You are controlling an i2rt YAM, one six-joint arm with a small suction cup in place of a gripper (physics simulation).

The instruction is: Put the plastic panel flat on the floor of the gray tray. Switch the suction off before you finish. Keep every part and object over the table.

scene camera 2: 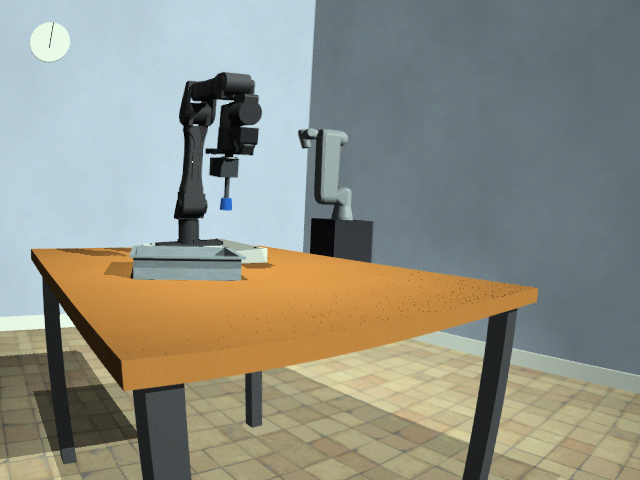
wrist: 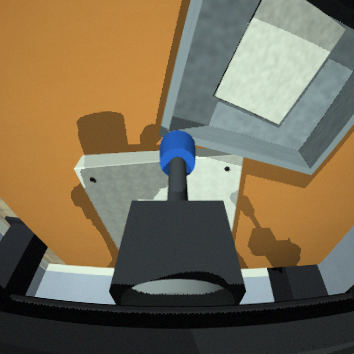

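Seen in the pictures: end effector, tool point: (scene camera 2: 225, 209) (wrist: 177, 146); arm's base, origin of the base link: (scene camera 2: 189, 245).
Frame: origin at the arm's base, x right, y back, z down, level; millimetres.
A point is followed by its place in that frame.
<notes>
The gray tray (scene camera 2: 187, 268) @[z 10, x 118, y -421 mm] (wrist: 172, 95) @[z -16, x -25, y -285 mm] stands on the table near the arm's base. The pale, off-white plastic panel (wrist: 277, 67) @[z 26, x 105, y -322 mm] lies inside it, flat on the tray floor as far as the wrist view shows; its far end is cut off by the picture edge. In the scene view the panel is hidden behind the tray wall. My gripper, a blue suction cup (scene camera 2: 225, 209) (wrist: 177, 145), hangs well above the table, to the right of the tray's middle in the scene view. It is open, with nothing on the cup, and is apart from the panel.
A white base plate (scene camera 2: 253, 254) @[z 11, x -144, y -156 mm] (wrist: 112, 200) @[z -4, x -131, y -72 mm] lies under the arm, close beside the tray. The orange table (scene camera 2: 310, 315) @[z 34, x 27, y -769 mm] (wrist: 85, 60) @[z 34, x -147, y -310 mm] carries both. A gray robot arm (scene camera 2: 328, 165) stands on a dark pedestal (scene camera 2: 354, 240) behind the table.
</notes>
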